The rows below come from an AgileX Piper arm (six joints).
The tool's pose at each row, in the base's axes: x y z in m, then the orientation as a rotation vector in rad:
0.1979 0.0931 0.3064 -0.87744 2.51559 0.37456
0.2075 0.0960 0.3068 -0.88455 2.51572 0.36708
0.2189 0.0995 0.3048 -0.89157 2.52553 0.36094
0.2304 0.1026 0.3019 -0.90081 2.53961 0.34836
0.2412 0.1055 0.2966 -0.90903 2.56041 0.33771
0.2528 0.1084 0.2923 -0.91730 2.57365 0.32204
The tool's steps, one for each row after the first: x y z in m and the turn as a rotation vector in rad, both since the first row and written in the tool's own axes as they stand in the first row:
-0.0084 -0.0039 0.0039 0.00341 0.00355 -0.00571
-0.0172 -0.0087 0.0106 0.00436 0.01558 -0.00781
-0.0254 -0.0140 0.0180 0.00848 0.03304 -0.01094
-0.0318 -0.0193 0.0272 0.01033 0.05591 -0.01076
-0.0393 -0.0250 0.0358 0.01676 0.07275 -0.01402

